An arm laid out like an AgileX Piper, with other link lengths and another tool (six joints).
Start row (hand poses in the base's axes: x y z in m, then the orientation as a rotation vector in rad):
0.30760 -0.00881 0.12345 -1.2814 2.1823 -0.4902
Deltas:
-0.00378 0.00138 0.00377 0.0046 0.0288 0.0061
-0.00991 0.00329 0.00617 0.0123 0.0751 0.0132
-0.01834 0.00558 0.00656 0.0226 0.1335 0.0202
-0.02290 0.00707 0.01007 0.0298 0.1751 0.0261
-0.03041 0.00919 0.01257 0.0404 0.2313 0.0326
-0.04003 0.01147 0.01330 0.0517 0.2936 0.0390
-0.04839 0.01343 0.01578 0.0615 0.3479 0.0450
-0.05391 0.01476 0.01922 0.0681 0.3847 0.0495
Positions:
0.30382 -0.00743 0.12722 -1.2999 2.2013 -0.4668
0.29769 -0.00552 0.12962 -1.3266 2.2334 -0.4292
0.28926 -0.00323 0.13001 -1.3576 2.2748 -0.3806
0.28470 -0.00174 0.13352 -1.3806 2.3031 -0.3450
0.27719 0.00038 0.13602 -1.4093 2.3417 -0.2953
0.26757 0.00266 0.13675 -1.4402 2.3844 -0.2396
0.25921 0.00462 0.13923 -1.4673 2.4205 -0.1896
0.25369 0.00595 0.14267 -1.4859 2.4442 -0.1548

